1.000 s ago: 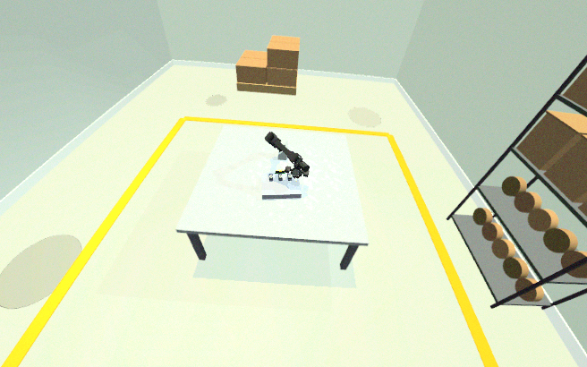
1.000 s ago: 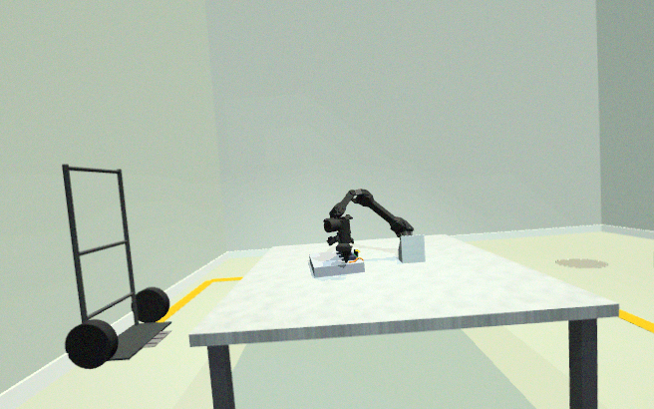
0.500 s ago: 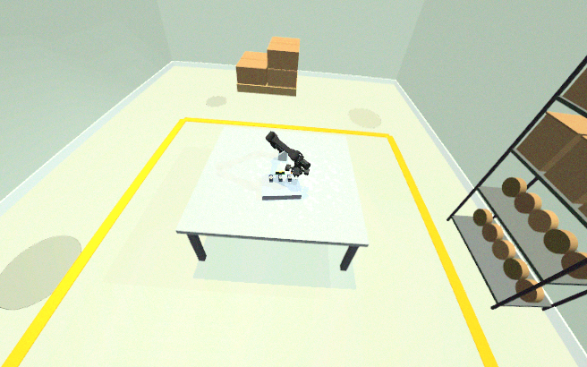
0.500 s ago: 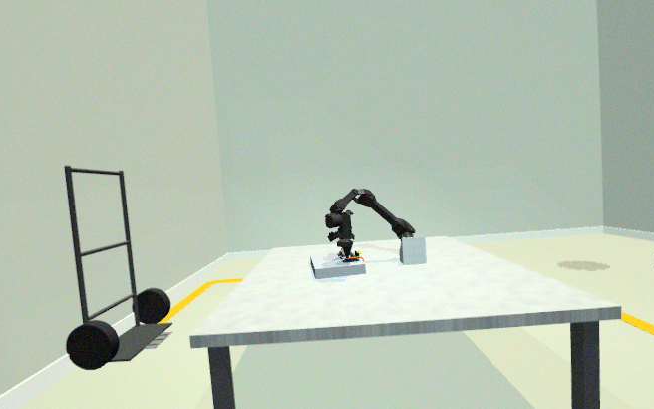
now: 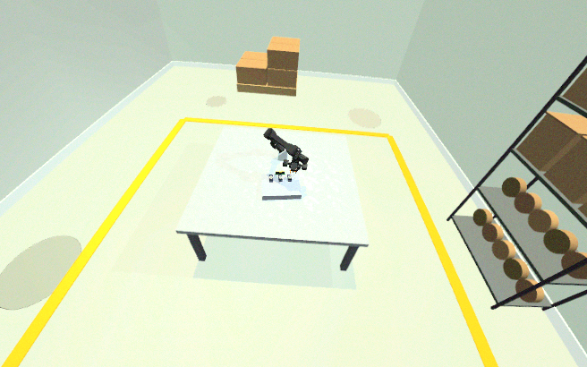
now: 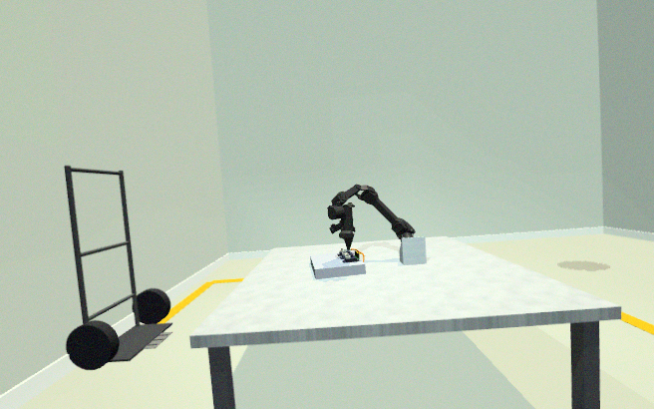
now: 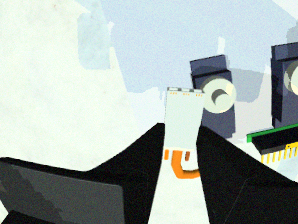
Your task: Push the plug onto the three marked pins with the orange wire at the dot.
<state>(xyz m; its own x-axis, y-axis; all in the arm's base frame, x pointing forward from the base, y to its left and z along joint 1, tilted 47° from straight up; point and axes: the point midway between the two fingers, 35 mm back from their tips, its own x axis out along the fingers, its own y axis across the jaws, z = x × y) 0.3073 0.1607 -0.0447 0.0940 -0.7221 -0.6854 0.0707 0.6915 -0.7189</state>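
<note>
Now: gripper tip 12 cm to the left of the yellow band, 4 cm past it and 4 cm above it. The rest, counted from my gripper tip: dark dot 11 cm to the right, 4 cm below, 4 cm behind; grey printed holder 12 cm ahead, 9 cm below, 8 cm to the right.
</note>
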